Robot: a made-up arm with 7 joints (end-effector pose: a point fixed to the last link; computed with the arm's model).
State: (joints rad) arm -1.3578 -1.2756 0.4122 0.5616 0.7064 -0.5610 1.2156
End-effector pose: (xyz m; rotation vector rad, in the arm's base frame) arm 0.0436 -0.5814 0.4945 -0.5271 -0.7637 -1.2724
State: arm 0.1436 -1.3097 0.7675 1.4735 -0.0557 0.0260 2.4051
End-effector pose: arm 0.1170 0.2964 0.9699 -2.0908 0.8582 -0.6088
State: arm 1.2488 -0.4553 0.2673 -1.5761 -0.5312 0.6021 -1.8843
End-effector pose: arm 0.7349 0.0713 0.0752 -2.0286 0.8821 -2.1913
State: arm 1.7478 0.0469 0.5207 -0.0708 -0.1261 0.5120 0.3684
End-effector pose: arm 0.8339 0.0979 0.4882 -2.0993 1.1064 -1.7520
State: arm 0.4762 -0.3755 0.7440 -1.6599 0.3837 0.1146 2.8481
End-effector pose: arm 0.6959 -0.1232 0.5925 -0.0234 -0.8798 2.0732
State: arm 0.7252 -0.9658 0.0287 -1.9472 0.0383 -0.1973 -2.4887
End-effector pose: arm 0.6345 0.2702 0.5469 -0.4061 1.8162 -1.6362
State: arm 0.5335 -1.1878 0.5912 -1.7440 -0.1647 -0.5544 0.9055
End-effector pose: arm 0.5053 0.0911 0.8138 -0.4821 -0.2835 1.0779
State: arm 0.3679 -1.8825 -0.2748 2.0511 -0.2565 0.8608 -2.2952
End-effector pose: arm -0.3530 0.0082 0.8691 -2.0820 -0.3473 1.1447
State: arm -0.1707 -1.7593 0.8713 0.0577 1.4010 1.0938 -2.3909
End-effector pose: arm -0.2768 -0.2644 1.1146 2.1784 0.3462 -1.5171
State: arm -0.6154 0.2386 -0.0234 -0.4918 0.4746 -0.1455 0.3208
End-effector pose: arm 0.6067 -0.3275 0.4025 0.9096 0.8114 0.2498
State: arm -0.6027 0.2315 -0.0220 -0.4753 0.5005 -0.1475 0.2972
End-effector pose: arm 0.6040 -0.3371 0.4097 0.9019 0.8059 0.2045
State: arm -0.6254 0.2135 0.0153 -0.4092 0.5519 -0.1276 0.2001
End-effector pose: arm 0.6092 -0.3696 0.4270 0.8738 0.8341 0.1041
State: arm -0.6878 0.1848 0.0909 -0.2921 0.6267 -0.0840 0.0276
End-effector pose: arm 0.6197 -0.4255 0.4573 0.8352 0.8870 -0.0562
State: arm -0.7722 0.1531 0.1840 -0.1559 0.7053 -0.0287 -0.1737
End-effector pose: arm 0.6277 -0.4891 0.4946 0.8077 0.9397 -0.2410
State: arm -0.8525 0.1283 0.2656 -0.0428 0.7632 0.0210 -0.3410
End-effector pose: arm 0.6306 -0.5403 0.5254 0.7965 0.9802 -0.3935
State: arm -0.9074 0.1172 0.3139 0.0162 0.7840 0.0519 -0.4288
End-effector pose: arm 0.6335 -0.5665 0.5379 0.7903 1.0108 -0.4676
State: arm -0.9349 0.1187 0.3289 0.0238 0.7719 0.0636 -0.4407
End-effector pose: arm 0.6399 -0.5703 0.5328 0.7811 1.0354 -0.4648
